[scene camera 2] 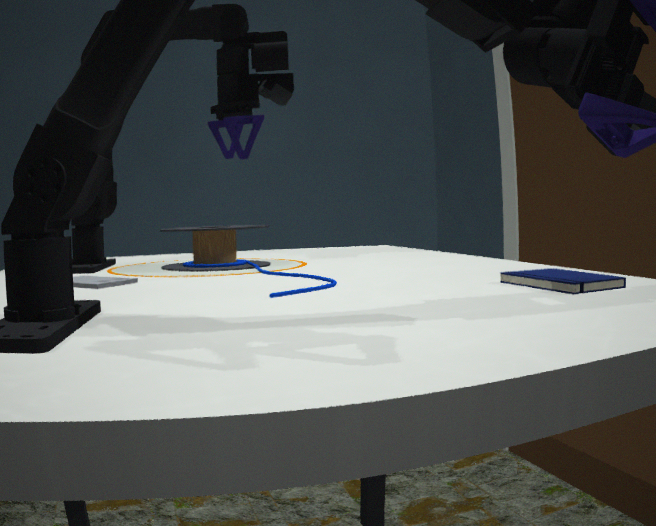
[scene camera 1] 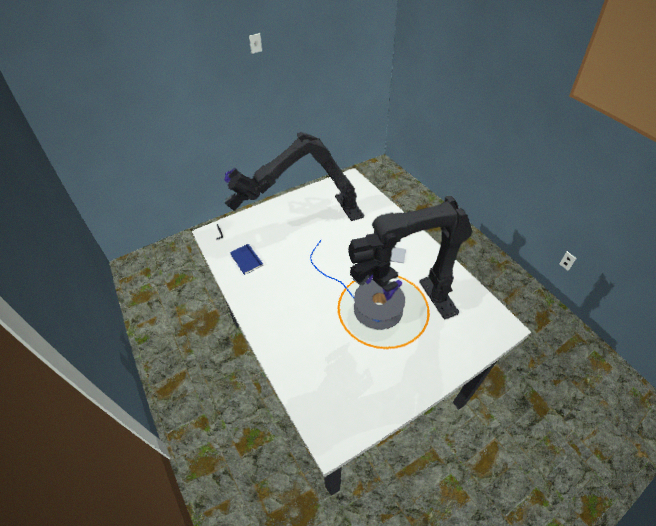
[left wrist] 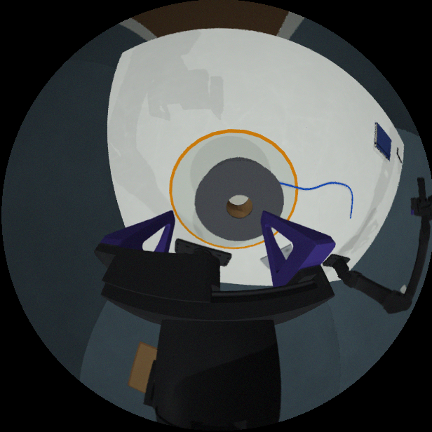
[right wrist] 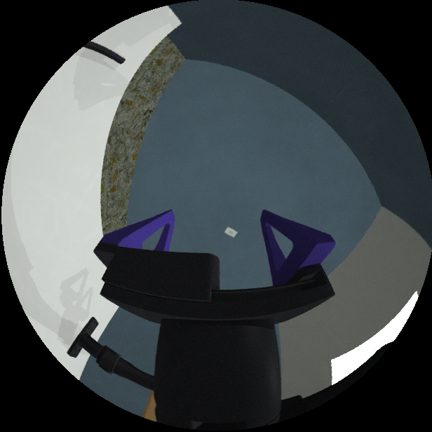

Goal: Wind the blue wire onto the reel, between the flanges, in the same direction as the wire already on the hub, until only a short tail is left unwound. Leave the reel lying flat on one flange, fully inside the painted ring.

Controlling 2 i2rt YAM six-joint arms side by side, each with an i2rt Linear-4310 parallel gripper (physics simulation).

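Places are measured from the left arm's base along level axes (x ahead, y left, z up), in metres.
Where they show: left gripper, between the fingertips: (scene camera 2: 236, 158) (scene camera 1: 378, 291); left arm's base, origin of its link: (scene camera 2: 88, 268) (scene camera 1: 438, 297); right arm's base, origin of its link: (scene camera 2: 42, 328) (scene camera 1: 349, 206).
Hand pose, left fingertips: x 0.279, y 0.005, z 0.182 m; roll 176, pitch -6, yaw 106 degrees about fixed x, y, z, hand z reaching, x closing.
Note:
Things, the pixels of their centre, and the offset from my left fingertips. "pt": a spot on its surface instead.
- reel, middle of its body: (scene camera 2: 214, 246) (scene camera 1: 379, 303) dx -0.038, dy -0.045, dz -0.149 m
- orange painted ring, a spot on its surface: (scene camera 1: 387, 347) pt dx +0.003, dy +0.117, dz -0.181 m
- blue wire, a spot on its surface: (scene camera 2: 332, 283) (scene camera 1: 310, 255) pt dx +0.110, dy -0.389, dz -0.178 m
- blue book, middle of its body: (scene camera 2: 562, 279) (scene camera 1: 246, 258) dx +0.368, dy -0.471, dz -0.176 m
- small black bent item, middle of its body: (scene camera 1: 217, 231) dx +0.456, dy -0.686, dz -0.178 m
- flat light-grey box, middle of its body: (scene camera 2: 89, 281) (scene camera 1: 391, 253) dx -0.208, dy -0.275, dz -0.179 m
The reel (scene camera 1: 364, 306) (scene camera 2: 214, 246) (left wrist: 215, 190) lies flat on one dark flange, inside the orange painted ring (scene camera 1: 387, 347) (left wrist: 233, 131). Its brown hub shows in scene camera 2. The blue wire (scene camera 1: 311, 258) (scene camera 2: 332, 283) (left wrist: 332, 183) wraps low around the hub, near the lower flange. Its loose length leaves between the flanges, crosses the ring and curves over the table. My left gripper (scene camera 1: 378, 290) (scene camera 2: 236, 157) (left wrist: 217, 215) is open and empty, pointing down above the reel. My right gripper (right wrist: 217, 214) is open and empty, raised far from the reel at the upper left in scene camera 1.
A blue book (scene camera 1: 246, 259) (scene camera 2: 564, 276) (left wrist: 383, 141) lies near the table edge. A small black bent item (scene camera 1: 220, 232) (right wrist: 106, 51) lies beyond it. A flat light-grey box (scene camera 1: 398, 255) (scene camera 2: 105, 281) lies outside the ring, near my left arm.

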